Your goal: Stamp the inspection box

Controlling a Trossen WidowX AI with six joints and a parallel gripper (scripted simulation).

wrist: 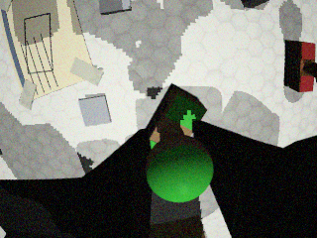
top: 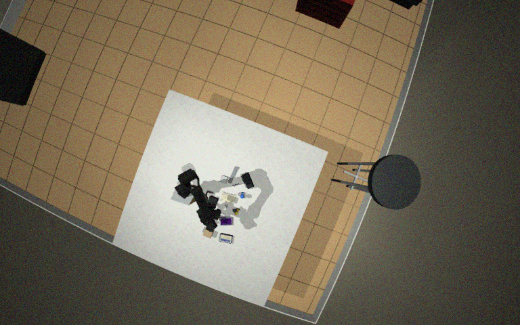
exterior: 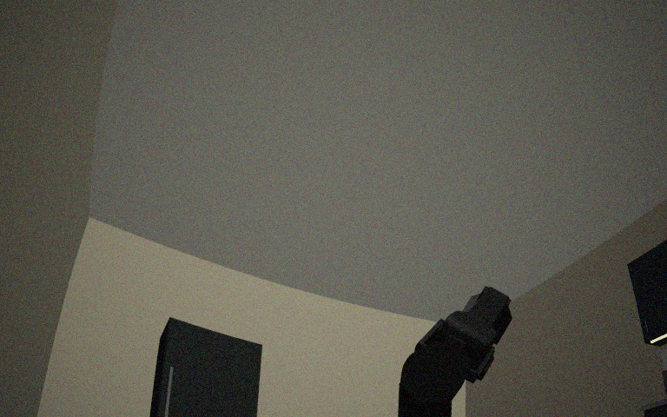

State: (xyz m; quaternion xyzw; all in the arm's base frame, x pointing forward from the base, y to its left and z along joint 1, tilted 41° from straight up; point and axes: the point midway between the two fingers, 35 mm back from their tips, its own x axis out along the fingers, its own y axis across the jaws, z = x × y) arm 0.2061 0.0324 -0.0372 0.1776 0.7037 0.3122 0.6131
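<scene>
Right now my gripper tip is 13 cm short of the purple ink pad, 6 cm to the left of it and 5 cm above it. From my gripper tip the other things lie so: cream card: 6 cm ahead, 10 cm to the left, 6 cm below; red-knobbed stamp: 3 cm ahead, 11 cm to the right, 4 cm below; PASS stamp: right at my gripper tip.
</scene>
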